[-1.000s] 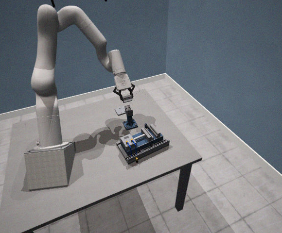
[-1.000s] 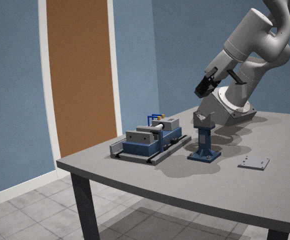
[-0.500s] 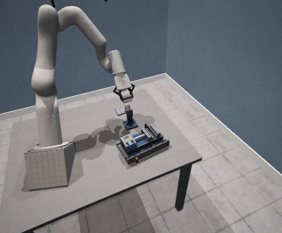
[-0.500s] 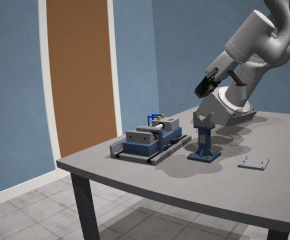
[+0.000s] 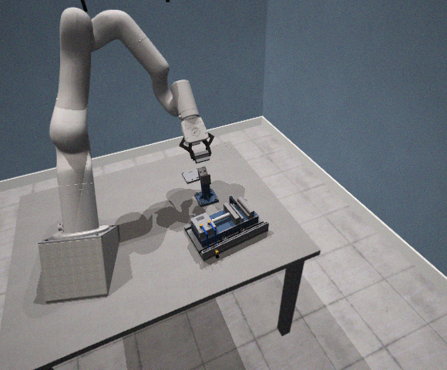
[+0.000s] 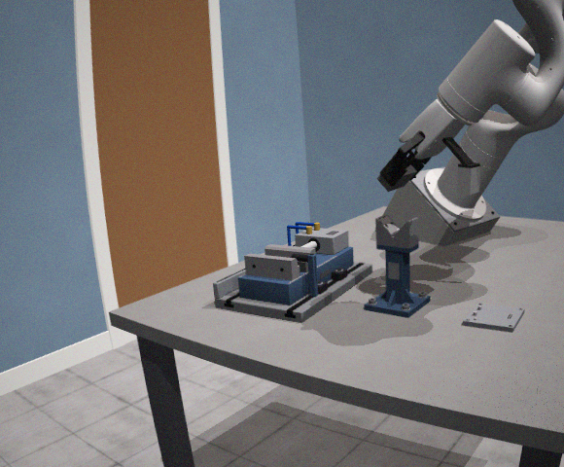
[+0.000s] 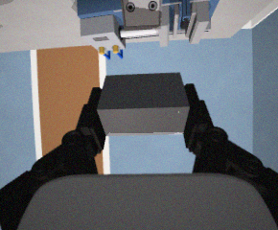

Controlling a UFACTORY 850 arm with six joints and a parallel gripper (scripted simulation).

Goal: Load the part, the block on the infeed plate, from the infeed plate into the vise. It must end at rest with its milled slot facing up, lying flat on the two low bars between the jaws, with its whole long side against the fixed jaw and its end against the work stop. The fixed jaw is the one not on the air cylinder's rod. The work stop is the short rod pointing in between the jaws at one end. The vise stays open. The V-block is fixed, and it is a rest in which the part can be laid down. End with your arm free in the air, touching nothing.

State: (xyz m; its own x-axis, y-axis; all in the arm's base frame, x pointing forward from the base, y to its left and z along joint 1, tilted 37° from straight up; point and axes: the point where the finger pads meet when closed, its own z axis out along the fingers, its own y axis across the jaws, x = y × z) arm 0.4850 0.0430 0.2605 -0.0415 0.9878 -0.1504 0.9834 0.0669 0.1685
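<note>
My gripper is now 1 cm to the left of the part. Also, from my hand: moving jaw: 21 cm to the right, 17 cm below, 8 cm ahead; then white cylinder rod: 23 cm to the right, 17 cm below, 3 cm ahead; then work stop: 16 cm to the right, 15 cm below, 10 cm ahead.
</note>
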